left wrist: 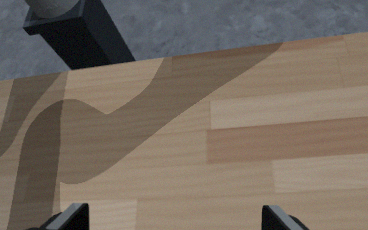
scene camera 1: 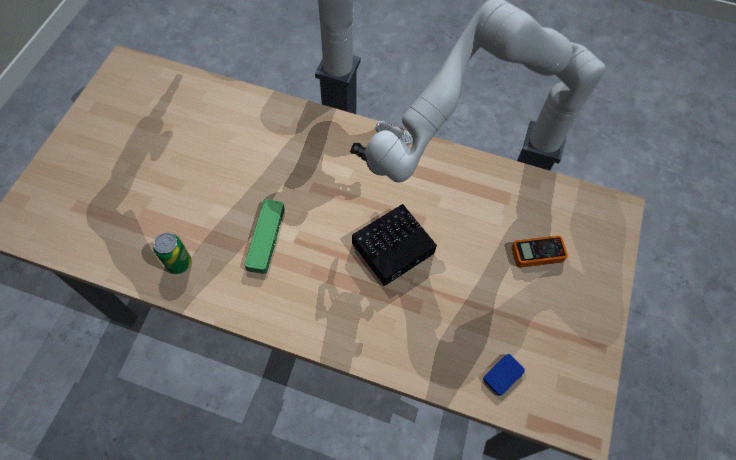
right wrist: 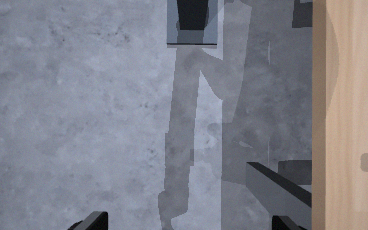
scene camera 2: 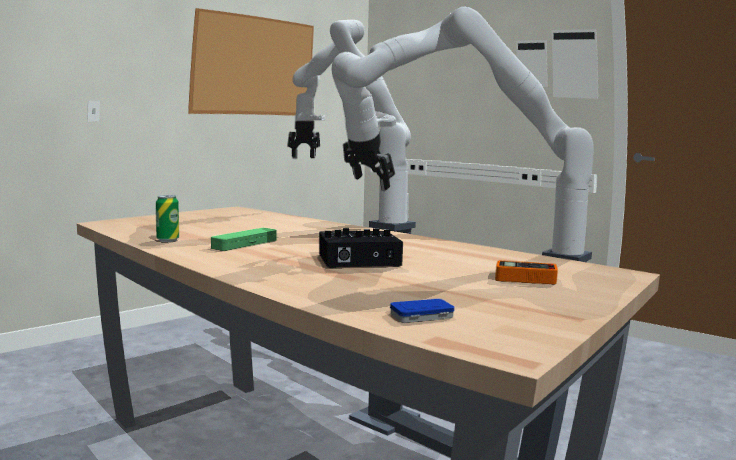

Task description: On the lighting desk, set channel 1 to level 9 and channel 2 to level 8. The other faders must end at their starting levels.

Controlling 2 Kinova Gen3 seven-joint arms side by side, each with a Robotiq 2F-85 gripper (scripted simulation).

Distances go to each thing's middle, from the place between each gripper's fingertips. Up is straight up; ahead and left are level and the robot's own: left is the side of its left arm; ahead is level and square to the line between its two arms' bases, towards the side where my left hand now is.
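Left hand point(scene camera 2: 371, 183): 15 cm above the blue box point(scene camera 2: 431, 309), 33 cm short of it, 47 cm to the right of it.
Blue box from my right hand point(scene camera 2: 303, 158): 19 cm below, 66 cm ahead, 121 cm to the left.
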